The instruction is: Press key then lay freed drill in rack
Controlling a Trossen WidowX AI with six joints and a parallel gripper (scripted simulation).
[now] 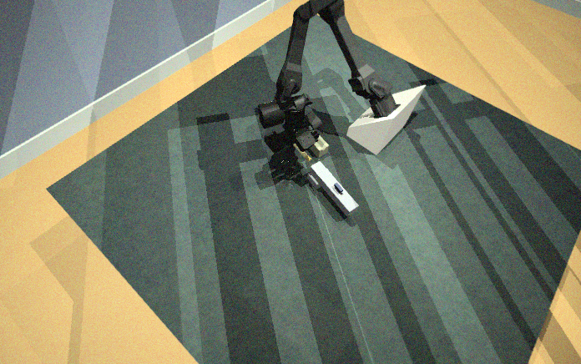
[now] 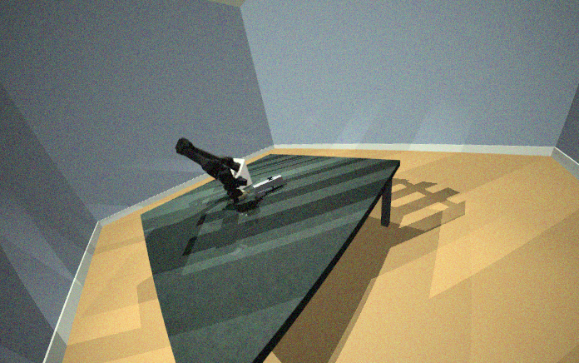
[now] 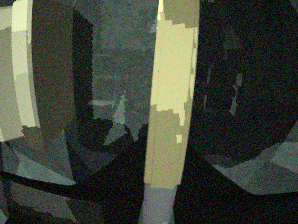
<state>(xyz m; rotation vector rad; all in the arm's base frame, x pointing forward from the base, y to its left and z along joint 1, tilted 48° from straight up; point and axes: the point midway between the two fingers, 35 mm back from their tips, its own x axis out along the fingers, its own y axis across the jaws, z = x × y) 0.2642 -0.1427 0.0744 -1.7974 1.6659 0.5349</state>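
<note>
Now: gripper tip 4 cm to the right of the drill and 3 cm below it. Also, from my gripper tip: rack: 7 cm behind, 5 cm to the left; dark blue key: 23 cm to the left, 4 cm above, 3 cm ahead.
</note>
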